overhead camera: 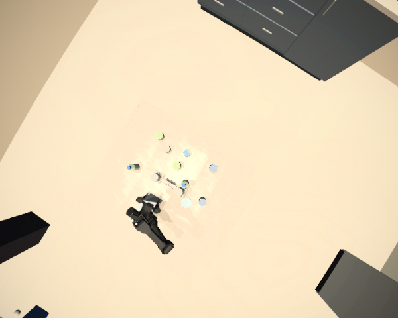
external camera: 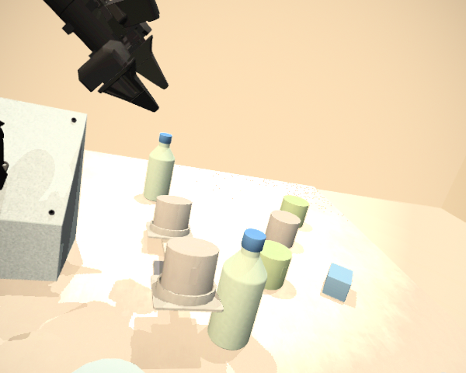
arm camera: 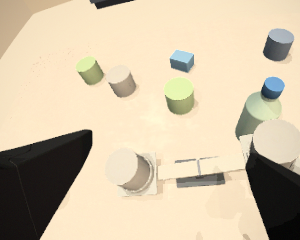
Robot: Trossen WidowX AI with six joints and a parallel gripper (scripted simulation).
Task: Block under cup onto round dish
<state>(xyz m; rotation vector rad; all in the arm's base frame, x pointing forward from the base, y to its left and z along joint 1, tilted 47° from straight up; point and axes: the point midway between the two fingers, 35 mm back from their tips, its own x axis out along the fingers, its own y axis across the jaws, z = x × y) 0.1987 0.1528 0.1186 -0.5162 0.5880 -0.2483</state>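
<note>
Now: gripper tip 5 cm short of the pale grey block, 11 cm to the right of it and 26 cm above it. The rest, counted from my gripper tip: round dish 1 cm behind, 25 cm to the right, 30 cm below; then balance beam 7 cm ahead, 2 cm to the right, 26 cm below; then blue cube 39 cm ahead, 28 cm below.
</note>
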